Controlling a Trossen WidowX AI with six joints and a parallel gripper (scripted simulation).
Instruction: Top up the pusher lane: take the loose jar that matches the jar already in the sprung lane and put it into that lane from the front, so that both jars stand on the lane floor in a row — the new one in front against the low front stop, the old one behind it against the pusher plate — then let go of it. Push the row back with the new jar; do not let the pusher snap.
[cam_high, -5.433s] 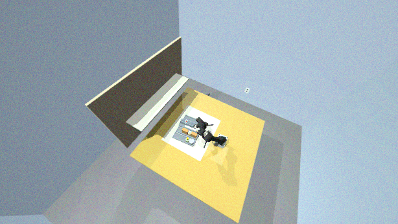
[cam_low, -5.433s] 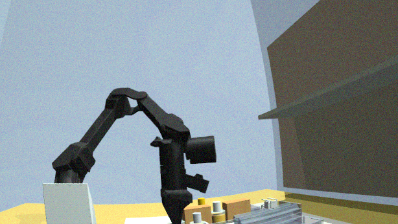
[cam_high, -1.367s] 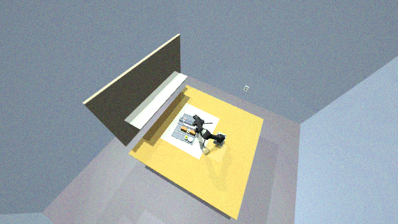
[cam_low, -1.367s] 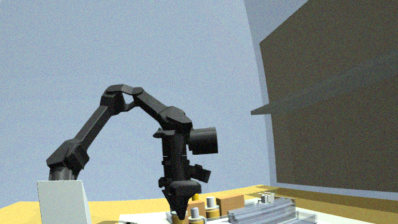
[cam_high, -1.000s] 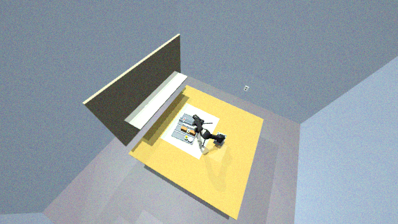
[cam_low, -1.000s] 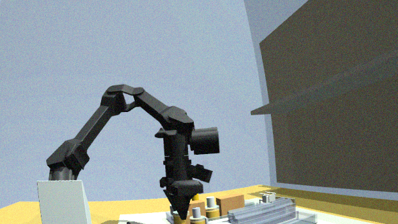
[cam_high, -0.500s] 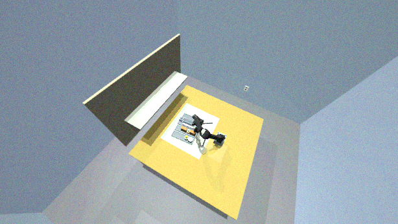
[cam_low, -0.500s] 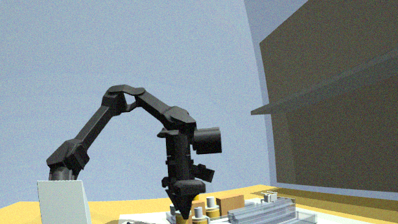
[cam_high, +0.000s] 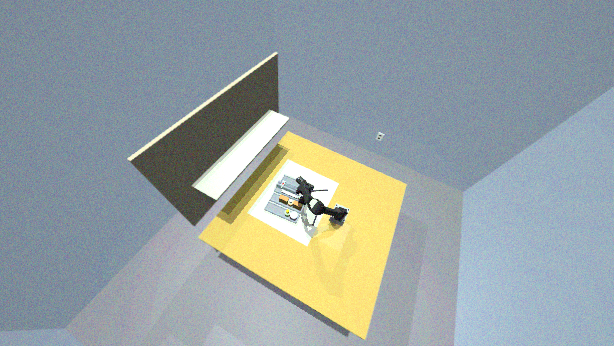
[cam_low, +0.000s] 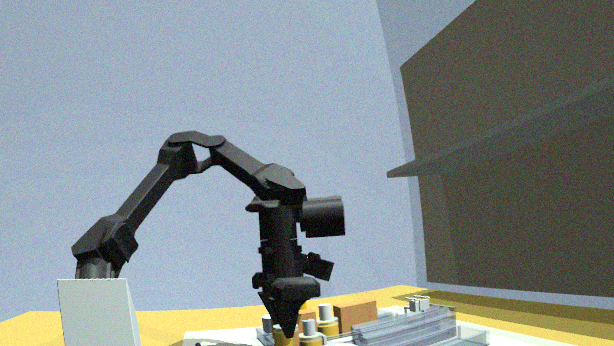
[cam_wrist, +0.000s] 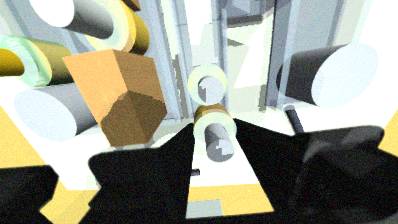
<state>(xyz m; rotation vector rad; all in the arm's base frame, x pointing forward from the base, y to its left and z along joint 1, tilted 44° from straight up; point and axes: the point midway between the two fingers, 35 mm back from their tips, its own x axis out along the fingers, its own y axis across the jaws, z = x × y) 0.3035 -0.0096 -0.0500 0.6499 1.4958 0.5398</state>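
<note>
Right now my gripper tip is 16 cm short of the clear lane rack, 3 cm to the left of it and 3 cm above it. Round my gripper tip: shelf: 52 cm ahead, 31 cm above, 7 cm to the right.
</note>
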